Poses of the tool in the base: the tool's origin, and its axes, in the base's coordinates. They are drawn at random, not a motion.
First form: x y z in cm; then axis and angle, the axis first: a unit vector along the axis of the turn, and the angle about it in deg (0 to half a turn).
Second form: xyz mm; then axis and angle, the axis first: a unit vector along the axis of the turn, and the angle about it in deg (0 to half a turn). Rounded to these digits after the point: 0 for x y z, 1 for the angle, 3 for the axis.
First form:
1: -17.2 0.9 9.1 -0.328 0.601 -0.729 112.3
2: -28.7 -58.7 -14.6 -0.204 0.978 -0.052 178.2
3: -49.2 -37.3 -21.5 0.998 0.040 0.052 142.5
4: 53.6 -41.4 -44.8 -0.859 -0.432 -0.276 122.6
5: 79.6 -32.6 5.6 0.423 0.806 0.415 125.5
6: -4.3 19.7 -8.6 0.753 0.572 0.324 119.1
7: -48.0 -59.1 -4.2 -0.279 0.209 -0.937 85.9
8: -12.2 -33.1 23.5 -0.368 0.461 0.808 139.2
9: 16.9 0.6 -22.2 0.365 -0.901 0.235 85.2
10: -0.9 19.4 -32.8 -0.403 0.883 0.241 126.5
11: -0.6 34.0 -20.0 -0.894 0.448 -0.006 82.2
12: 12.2 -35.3 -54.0 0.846 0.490 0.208 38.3
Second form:
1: -172 9 91 -0.328 0.601 -0.729 112.3
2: -287 -587 -146 -0.204 0.978 -0.052 178.2
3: -492 -373 -215 0.998 0.040 0.052 142.5
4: 536 -414 -448 -0.859 -0.432 -0.276 122.6
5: 796 -326 56 0.423 0.806 0.415 125.5
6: -43 197 -86 0.753 0.572 0.324 119.1
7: -480 -591 -42 -0.279 0.209 -0.937 85.9
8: -122 -331 235 -0.368 0.461 0.808 139.2
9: 169 6 -222 0.365 -0.901 0.235 85.2
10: -9 194 -328 -0.403 0.883 0.241 126.5
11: -6 340 -200 -0.894 0.448 -0.006 82.2
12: 122 -353 -540 0.846 0.490 0.208 38.3
